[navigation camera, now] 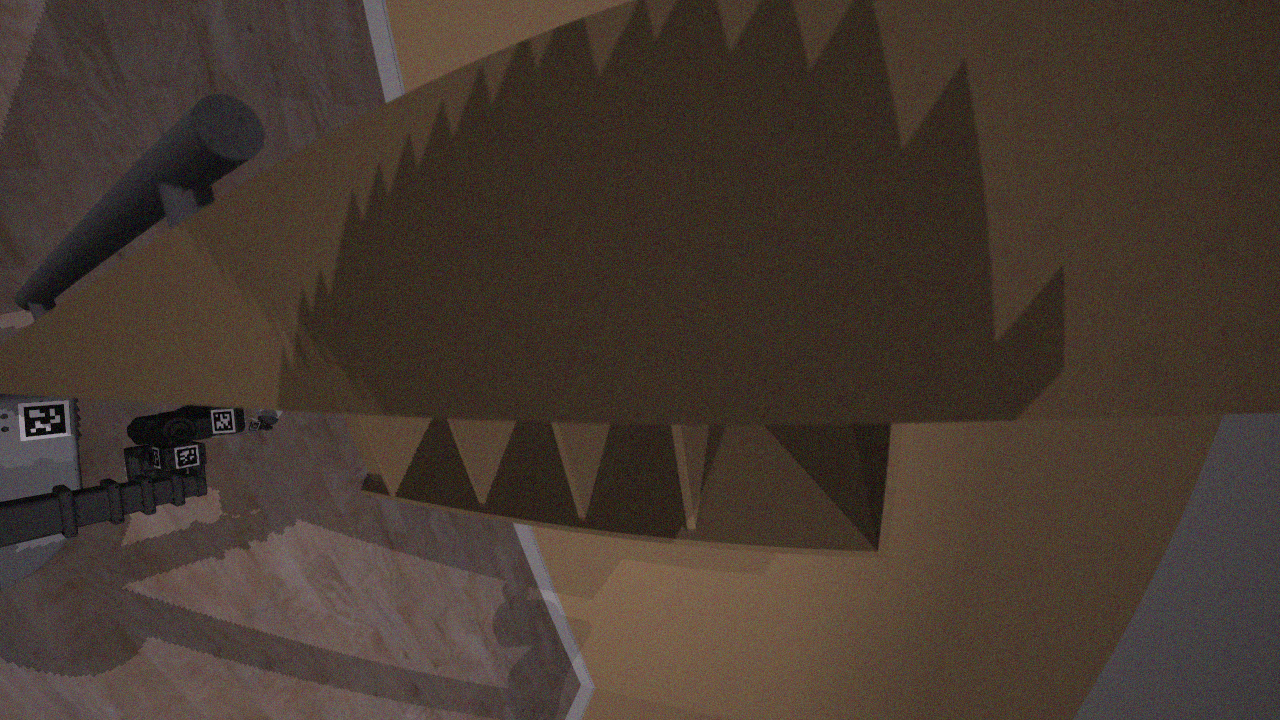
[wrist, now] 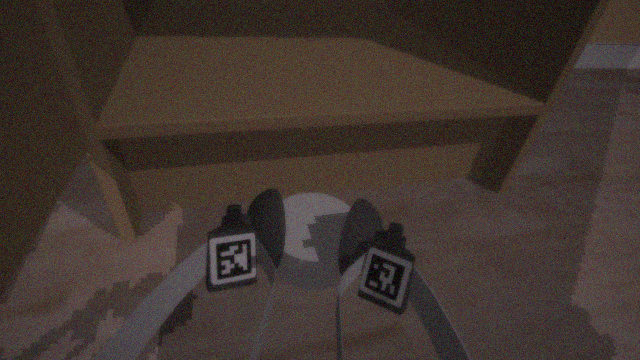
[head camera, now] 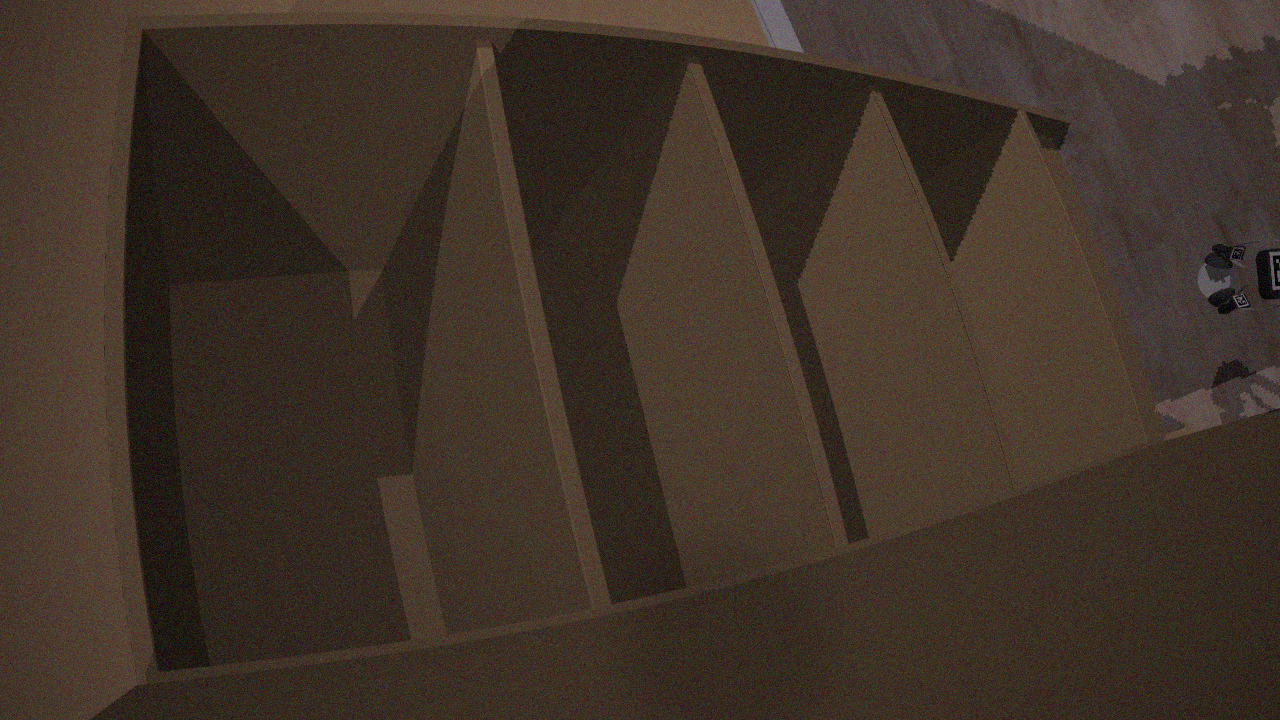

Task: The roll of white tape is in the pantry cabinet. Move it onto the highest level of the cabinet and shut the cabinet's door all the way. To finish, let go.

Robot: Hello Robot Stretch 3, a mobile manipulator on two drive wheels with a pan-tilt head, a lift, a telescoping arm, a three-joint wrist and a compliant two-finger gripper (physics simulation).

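Frame: origin at the robot's base, x right, y back, z down, level; millimetres.
Where they show: gripper, fingertip midpoint: (head camera: 1211, 280).
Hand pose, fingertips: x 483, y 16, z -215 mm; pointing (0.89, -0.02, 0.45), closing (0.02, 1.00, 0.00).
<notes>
Each offset is from my fingertips to the top centre of the thing. "pt": to the spot under its first point. Level surfaces: height alone.
The white tape roll {dz -4, dx -5, dy +0 mm} (head camera: 1207, 280) (wrist: 296, 227) is a short pale cylinder. My gripper (head camera: 1220, 282) (wrist: 315, 221) is shut on it, one rubber fingertip on each side, above the floor in front of the cabinet. In the navigation camera my gripper (navigation camera: 265, 418) shows small beyond the door's edge. The brown pantry cabinet (head camera: 543, 349) (wrist: 320, 117) stands open; its highest compartment is at the left of the head view, with no object visible in it. The cabinet door (head camera: 895, 626) (navigation camera: 626, 268) stands open, with a dark bar handle {pt dz -820, dx -420, dy -129 mm} (navigation camera: 125, 223). The roll is outside the cabinet, near its lowest shelf.
My telescoping arm (navigation camera: 98, 507) reaches in from the left of the navigation view, beside my base (navigation camera: 35, 470). A pale baseboard (navigation camera: 554, 608) runs along the tan wall (navigation camera: 716, 635). Wood floor {dz +214 mm} (head camera: 1118, 179) (wrist: 500, 300) lies in front of the cabinet.
</notes>
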